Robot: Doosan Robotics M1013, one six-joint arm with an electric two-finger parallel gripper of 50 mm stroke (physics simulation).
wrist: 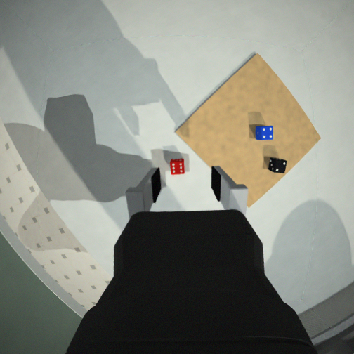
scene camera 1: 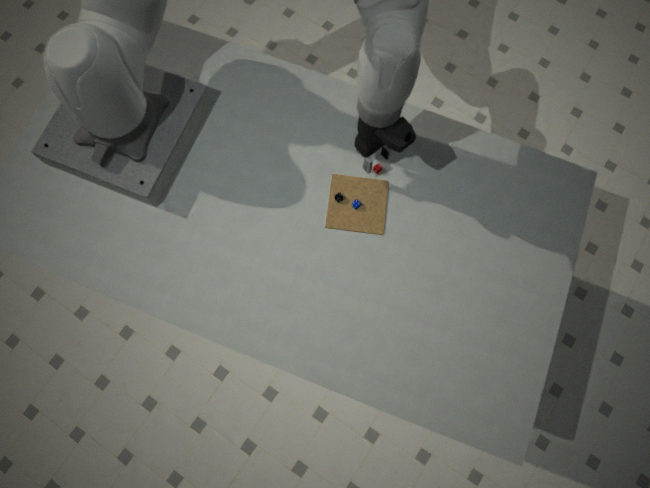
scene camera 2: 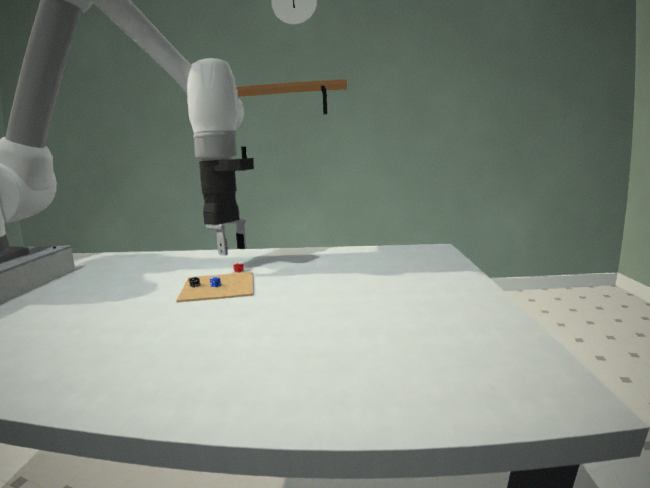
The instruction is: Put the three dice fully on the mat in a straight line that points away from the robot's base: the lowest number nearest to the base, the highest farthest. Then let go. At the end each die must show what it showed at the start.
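Places are measured from the arm's base along level axes (x left, y back, z up), in metres.
Where they show: gripper, fingertip midpoint: (scene camera 1: 375, 163) (scene camera 2: 232, 251); arm's base, link origin: (scene camera 1: 123, 121).
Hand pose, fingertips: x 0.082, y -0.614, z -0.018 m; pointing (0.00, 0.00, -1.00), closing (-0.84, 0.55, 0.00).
Note:
Each offset is from my fingertips to the top centre of the thing. Level surfaces: height alone.
The tan square mat @[dy +0.015, dx -0.096, dz -0.043 m] (scene camera 1: 367, 223) (scene camera 2: 236, 290) (wrist: 225, 110) lies flat on the table. A black die @[dy +0.062, dx -0.098, dz -0.027 m] (scene camera 1: 339, 197) (scene camera 2: 194, 282) (wrist: 277, 165) sits on it near the edge on the base side; its top number is hard to read. A blue die @[dy +0.017, dx -0.102, dz -0.027 m] (scene camera 1: 356, 204) (scene camera 2: 215, 282) (wrist: 264, 132) showing four sits on the mat, farther from the base and apart from the black one. A red die @[dy -0.008, dx +0.006, dz -0.031 m] (scene camera 1: 377, 168) (scene camera 2: 238, 267) (wrist: 177, 166) showing six lies on the table outside the mat. My gripper (scene camera 1: 376, 159) (scene camera 2: 232, 250) (wrist: 185, 177) is open and empty, above the table close to the red die.
The robot's base plate (scene camera 1: 120, 175) stands on the table @[dz -0.047 m] (scene camera 1: 315, 315) (scene camera 2: 341, 357) at the left in scene camera 1. Arm shadows cross the table around the red die. The wall with a wooden rail (scene camera 2: 294, 87) is behind the table.

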